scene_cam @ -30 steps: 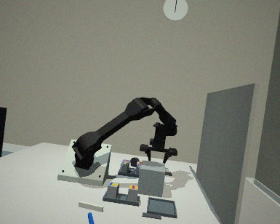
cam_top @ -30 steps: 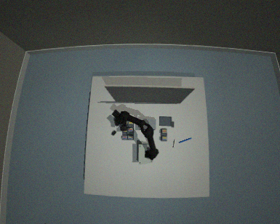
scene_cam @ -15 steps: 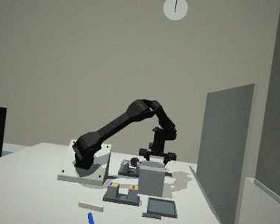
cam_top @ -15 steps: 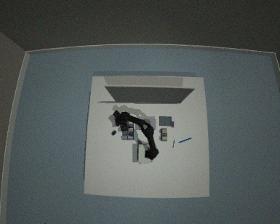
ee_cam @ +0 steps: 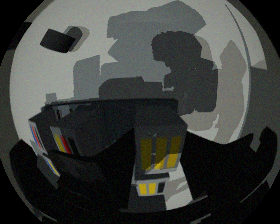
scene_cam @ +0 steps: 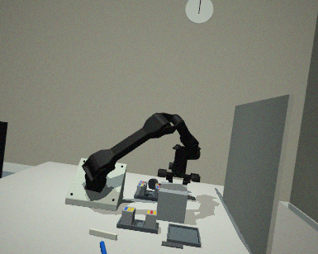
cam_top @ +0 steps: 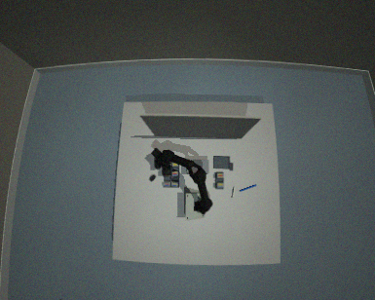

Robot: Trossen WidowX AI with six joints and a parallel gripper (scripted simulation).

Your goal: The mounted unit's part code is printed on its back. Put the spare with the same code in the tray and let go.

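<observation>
The dark grey tray lies 420 mm to the right of my gripper tip, 60 mm ahead of it and 10 mm below it. From my gripper tip the other things lie so: rack (410 mm to the right, 90 mm behind, 10 mm below); then tall grey panel (250 mm ahead, 210 mm to the right, 210 mm above); then mounted unit (220 mm to the right, 30 mm above).
</observation>
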